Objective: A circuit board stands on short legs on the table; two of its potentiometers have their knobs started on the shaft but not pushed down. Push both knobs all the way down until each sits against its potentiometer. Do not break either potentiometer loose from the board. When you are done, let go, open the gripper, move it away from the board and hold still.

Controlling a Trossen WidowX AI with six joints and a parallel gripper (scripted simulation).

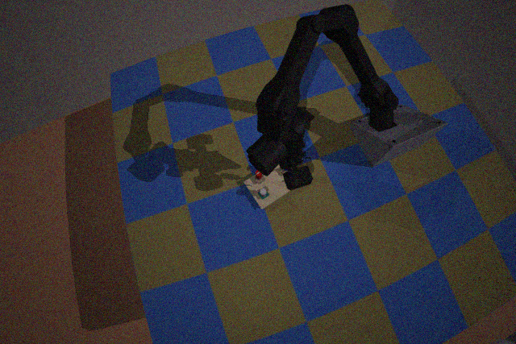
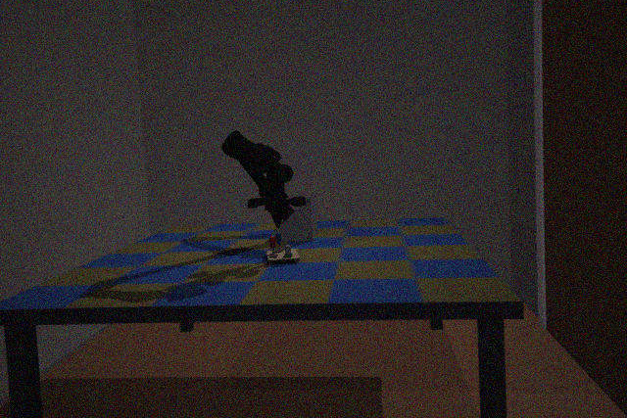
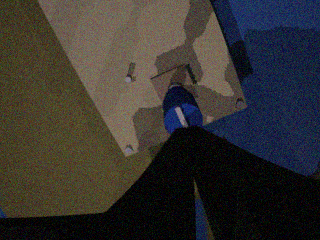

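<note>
The blue knob lies 30 mm below my gripper tip. Round my gripper tip: red knob 80 mm ahead, 30 mm below.
</note>
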